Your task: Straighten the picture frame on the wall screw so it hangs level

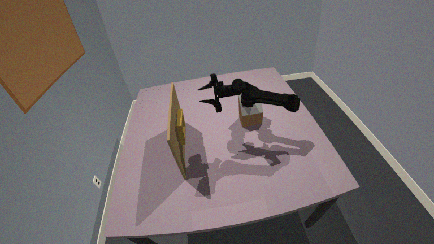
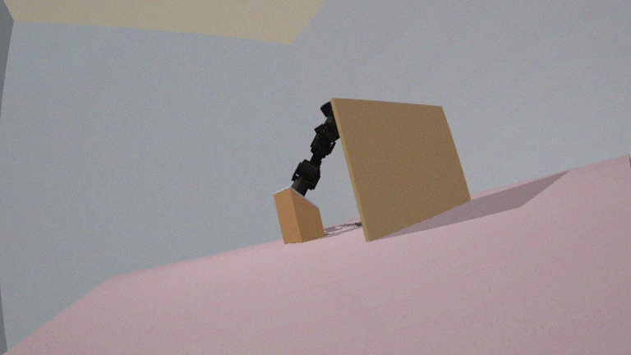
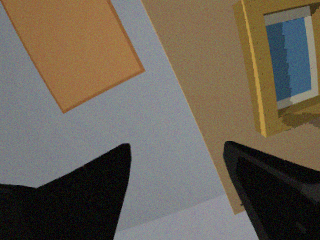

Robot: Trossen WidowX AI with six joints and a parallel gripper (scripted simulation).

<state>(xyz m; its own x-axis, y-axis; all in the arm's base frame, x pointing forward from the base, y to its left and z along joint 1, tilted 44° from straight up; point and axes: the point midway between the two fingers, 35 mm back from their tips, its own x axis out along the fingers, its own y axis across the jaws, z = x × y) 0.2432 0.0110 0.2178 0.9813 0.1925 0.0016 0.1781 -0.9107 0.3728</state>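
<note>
Now: gripper tip 170 mm above the picture frame, 130 mm short of it and 40 mm to the right of it. The rest, counted from my gripper tip: brown wall panel: 180 mm below, 140 mm ahead, 30 mm to the left.
</note>
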